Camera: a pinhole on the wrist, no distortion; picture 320 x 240 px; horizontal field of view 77.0 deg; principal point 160.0 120.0 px. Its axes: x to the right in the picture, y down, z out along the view. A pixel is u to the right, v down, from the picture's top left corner.
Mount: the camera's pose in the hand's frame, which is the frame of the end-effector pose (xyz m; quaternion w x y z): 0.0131 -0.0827 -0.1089 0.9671 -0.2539 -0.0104 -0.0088
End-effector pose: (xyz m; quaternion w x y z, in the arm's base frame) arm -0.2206 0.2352 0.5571 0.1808 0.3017 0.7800 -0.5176
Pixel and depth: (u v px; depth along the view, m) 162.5 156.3 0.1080
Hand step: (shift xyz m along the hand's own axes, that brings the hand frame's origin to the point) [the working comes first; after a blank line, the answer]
In the camera's frame: 0.0013 0.0195 0.1080

0.0132 -0.0127 -0.0244
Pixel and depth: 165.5 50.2 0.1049
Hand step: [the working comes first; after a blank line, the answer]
In the camera's frame: 0.0029 -0.0364 0.1049

0.0135 -0.0629 0.0004
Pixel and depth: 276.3 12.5 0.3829
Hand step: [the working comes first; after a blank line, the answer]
In the camera's frame: 0.2214 -0.2046 0.3829

0.2238 -0.0754 0.3305
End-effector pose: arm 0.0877 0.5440 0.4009 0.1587 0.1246 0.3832 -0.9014
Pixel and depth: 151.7 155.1 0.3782
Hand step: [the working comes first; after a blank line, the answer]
In the camera's frame: -0.0156 0.0660 0.3782

-0.0069 0.1608 0.1877
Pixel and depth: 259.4 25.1 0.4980
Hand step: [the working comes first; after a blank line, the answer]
In the camera's frame: 0.2461 -0.2350 0.4980

0.2461 -0.0455 0.4462
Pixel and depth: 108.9 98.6 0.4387
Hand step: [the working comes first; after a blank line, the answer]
In the camera's frame: -0.1114 -0.0467 0.4387

-0.1062 0.0935 0.2933
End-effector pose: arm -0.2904 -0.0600 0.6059 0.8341 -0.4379 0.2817 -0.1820
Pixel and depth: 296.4 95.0 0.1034
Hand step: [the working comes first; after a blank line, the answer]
In the camera's frame: 0.0701 -0.0129 0.1034

0.0813 -0.0439 -0.0108
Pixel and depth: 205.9 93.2 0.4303
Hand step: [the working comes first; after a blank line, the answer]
In the camera's frame: 0.0982 -0.0573 0.4303

0.1032 0.0776 0.2964
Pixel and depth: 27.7 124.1 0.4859
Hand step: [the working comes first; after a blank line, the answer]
In the camera's frame: -0.3196 0.0099 0.4859

-0.3138 0.1684 0.3015
